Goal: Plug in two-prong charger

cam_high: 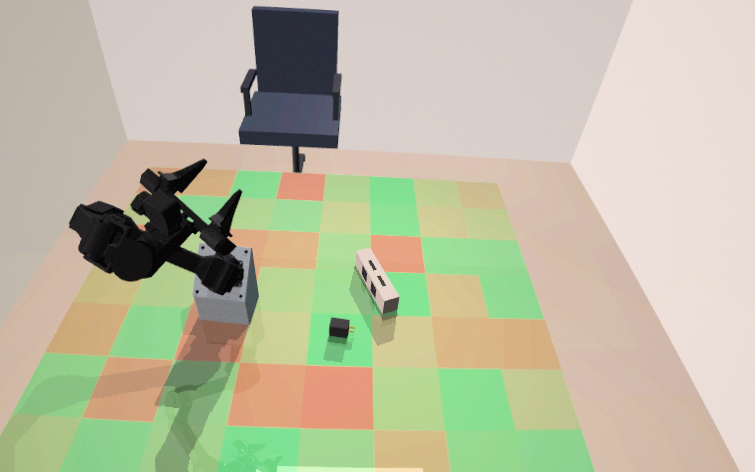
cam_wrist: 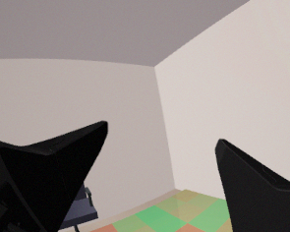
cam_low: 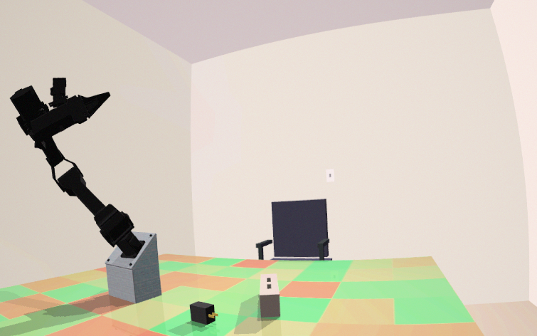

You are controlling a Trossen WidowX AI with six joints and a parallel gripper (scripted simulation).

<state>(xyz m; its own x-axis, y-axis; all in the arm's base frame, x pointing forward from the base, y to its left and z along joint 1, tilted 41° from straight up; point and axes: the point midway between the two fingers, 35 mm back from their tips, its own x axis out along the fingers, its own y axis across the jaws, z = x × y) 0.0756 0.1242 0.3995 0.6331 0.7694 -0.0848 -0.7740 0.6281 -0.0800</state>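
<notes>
My gripper tip is now 52 cm above the black two-prong charger, 22 cm short of it and 9 cm to the right of it.
</notes>
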